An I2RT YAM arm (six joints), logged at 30 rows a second.
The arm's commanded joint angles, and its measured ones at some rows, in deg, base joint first. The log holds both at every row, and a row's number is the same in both.
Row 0, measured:
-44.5, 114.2, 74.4, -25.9, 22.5, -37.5
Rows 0 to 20, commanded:
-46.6, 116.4, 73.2, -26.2, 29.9, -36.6
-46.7, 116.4, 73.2, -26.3, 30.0, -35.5
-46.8, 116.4, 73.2, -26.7, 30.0, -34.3
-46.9, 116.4, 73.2, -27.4, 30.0, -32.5
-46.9, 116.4, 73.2, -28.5, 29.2, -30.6
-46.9, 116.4, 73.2, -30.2, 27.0, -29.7
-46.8, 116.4, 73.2, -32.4, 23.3, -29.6
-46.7, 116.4, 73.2, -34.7, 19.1, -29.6
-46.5, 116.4, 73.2, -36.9, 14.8, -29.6
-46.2, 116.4, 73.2, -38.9, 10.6, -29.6
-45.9, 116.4, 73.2, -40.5, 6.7, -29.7
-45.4, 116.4, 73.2, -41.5, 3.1, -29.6
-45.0, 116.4, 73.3, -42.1, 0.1, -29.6
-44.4, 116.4, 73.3, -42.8, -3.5, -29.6
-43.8, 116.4, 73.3, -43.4, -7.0, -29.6
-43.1, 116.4, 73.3, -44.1, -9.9, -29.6
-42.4, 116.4, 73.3, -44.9, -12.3, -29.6
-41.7, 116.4, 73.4, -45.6, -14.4, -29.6
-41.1, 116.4, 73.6, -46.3, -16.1, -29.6
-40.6, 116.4, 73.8, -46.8, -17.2, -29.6
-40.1, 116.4, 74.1, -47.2, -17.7, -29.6
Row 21, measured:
-44.3, 113.2, 76.8, -43.7, 1.5, -30.8
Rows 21 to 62, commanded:
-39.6, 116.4, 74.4, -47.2, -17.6, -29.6
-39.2, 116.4, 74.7, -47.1, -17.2, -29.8
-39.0, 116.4, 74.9, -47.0, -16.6, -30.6
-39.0, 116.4, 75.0, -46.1, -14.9, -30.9
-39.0, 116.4, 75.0, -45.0, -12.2, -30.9
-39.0, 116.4, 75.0, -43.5, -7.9, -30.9
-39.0, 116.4, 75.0, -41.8, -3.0, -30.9
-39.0, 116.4, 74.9, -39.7, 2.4, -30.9
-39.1, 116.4, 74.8, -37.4, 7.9, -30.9
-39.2, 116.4, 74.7, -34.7, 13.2, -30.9
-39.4, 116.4, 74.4, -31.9, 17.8, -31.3
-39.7, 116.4, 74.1, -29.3, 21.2, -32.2
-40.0, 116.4, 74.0, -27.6, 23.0, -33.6
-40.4, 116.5, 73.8, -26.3, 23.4, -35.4
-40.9, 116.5, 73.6, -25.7, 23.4, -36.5
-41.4, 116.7, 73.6, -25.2, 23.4, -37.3
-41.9, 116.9, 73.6, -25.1, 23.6, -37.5
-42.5, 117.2, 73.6, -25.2, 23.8, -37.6
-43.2, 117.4, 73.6, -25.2, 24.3, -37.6
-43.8, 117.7, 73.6, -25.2, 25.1, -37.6
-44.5, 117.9, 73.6, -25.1, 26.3, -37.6
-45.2, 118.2, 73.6, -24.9, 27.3, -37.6
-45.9, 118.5, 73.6, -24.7, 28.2, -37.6
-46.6, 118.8, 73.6, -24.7, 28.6, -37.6
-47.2, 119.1, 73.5, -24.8, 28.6, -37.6
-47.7, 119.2, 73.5, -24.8, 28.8, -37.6
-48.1, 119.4, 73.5, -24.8, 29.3, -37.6
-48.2, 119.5, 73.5, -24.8, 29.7, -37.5
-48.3, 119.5, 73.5, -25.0, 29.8, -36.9
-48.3, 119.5, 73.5, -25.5, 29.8, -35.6
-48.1, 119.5, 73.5, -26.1, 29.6, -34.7
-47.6, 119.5, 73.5, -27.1, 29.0, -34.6
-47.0, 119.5, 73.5, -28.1, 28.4, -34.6
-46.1, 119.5, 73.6, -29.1, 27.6, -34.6
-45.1, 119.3, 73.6, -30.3, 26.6, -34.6
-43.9, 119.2, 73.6, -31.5, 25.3, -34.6
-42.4, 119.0, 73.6, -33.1, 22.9, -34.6
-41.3, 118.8, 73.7, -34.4, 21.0, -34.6
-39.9, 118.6, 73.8, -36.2, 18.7, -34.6
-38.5, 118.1, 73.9, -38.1, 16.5, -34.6
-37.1, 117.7, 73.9, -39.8, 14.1, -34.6
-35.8, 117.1, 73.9, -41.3, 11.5, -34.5
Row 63, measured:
-40.5, 115.5, 76.4, -36.9, 25.1, -34.8
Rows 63 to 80, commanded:
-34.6, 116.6, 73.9, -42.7, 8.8, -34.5
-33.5, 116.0, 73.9, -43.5, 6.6, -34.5
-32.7, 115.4, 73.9, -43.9, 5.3, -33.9
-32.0, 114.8, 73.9, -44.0, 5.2, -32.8
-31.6, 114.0, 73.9, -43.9, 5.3, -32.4
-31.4, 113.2, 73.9, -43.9, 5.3, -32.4
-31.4, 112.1, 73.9, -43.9, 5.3, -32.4
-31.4, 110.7, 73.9, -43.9, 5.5, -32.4
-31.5, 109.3, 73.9, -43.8, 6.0, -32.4
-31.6, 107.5, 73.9, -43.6, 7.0, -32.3
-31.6, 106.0, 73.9, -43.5, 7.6, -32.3
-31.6, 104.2, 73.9, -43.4, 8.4, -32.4
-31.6, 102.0, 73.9, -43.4, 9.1, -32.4
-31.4, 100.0, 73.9, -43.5, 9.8, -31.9
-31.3, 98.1, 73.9, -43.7, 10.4, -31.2
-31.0, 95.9, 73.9, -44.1, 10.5, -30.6
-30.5, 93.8, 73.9, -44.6, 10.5, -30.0
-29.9, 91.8, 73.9, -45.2, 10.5, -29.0
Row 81, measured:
-31.2, 97.7, 73.9, -44.3, 12.3, -31.9
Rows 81 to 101, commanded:
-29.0, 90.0, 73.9, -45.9, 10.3, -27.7
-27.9, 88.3, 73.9, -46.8, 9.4, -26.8
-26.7, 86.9, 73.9, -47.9, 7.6, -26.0
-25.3, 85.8, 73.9, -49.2, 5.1, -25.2
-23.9, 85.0, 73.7, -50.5, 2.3, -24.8
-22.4, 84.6, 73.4, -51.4, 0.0, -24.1
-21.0, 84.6, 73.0, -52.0, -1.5, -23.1
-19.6, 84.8, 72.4, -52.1, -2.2, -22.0
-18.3, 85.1, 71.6, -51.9, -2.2, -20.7
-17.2, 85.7, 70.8, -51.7, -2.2, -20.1
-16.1, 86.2, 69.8, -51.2, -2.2, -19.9
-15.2, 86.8, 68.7, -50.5, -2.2, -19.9
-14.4, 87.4, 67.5, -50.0, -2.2, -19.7
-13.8, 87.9, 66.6, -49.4, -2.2, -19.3
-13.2, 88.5, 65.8, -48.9, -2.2, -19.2
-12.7, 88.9, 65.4, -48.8, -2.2, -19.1
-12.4, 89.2, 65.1, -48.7, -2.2, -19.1
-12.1, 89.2, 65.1, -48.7, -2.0, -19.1
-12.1, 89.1, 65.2, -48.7, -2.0, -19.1
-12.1, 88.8, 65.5, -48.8, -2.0, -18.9
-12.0, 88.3, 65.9, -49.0, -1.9, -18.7
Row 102, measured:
-12.3, 89.6, 64.9, -48.9, -0.9, -19.9
